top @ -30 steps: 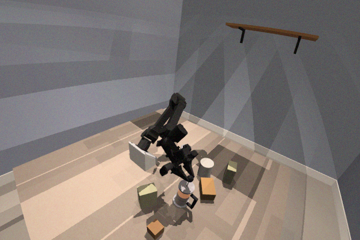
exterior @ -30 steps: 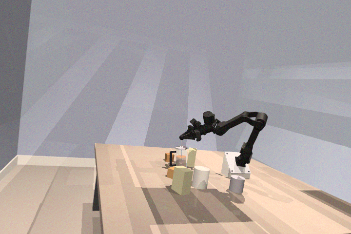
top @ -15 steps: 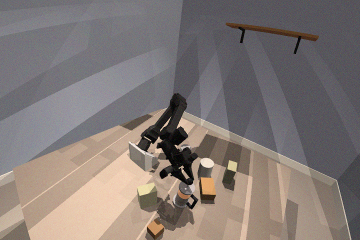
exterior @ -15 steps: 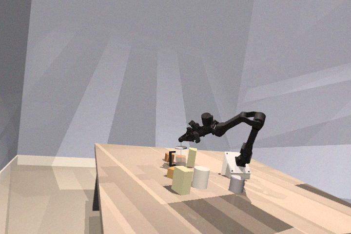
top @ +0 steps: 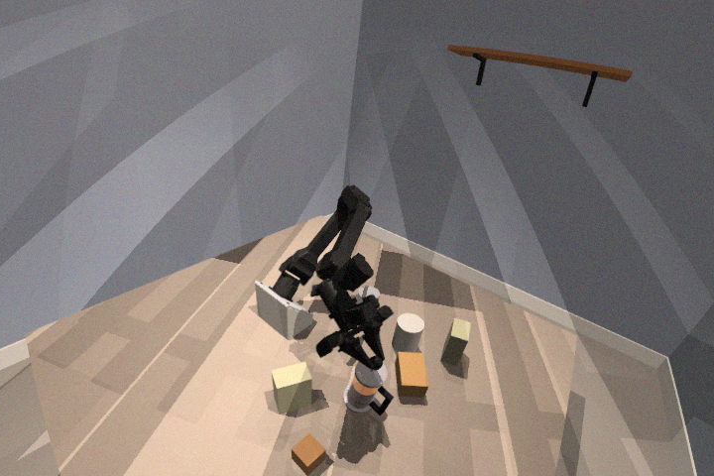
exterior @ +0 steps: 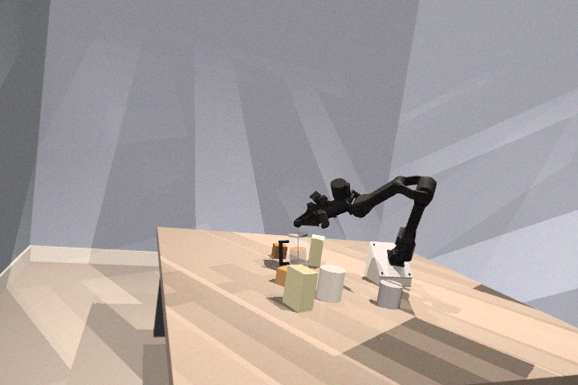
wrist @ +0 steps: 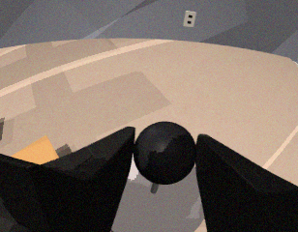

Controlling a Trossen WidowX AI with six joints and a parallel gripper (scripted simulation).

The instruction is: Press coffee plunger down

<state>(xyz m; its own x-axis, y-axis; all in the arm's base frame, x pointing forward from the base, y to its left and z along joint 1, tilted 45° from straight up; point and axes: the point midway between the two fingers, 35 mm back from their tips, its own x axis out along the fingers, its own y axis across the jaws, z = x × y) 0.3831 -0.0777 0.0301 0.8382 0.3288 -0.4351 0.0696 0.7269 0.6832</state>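
Right now my gripper tip is 9 cm above the glass coffee press. From my gripper tip the other things lie so: small orange cube 18 cm to the right, 16 cm below; pale cylinder 7 cm behind, 25 cm to the left, 13 cm below; orange block 2 cm ahead, 15 cm to the left, 16 cm below.
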